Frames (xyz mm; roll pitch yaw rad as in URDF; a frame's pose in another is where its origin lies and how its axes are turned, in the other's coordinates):
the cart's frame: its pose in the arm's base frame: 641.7 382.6 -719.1 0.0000 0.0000 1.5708
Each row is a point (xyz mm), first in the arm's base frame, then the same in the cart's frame.
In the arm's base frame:
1: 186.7 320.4 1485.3
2: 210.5 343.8 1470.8
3: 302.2 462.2 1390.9
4: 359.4 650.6 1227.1
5: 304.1 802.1 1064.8
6: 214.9 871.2 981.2
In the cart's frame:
1: -62.2 455.0 2204.4
2: -38.8 431.2 2189.9
3: 79.6 339.5 2110.0
4: 268.0 282.3 1946.2
5: 419.5 337.6 1783.9
6: 488.6 426.8 1700.3

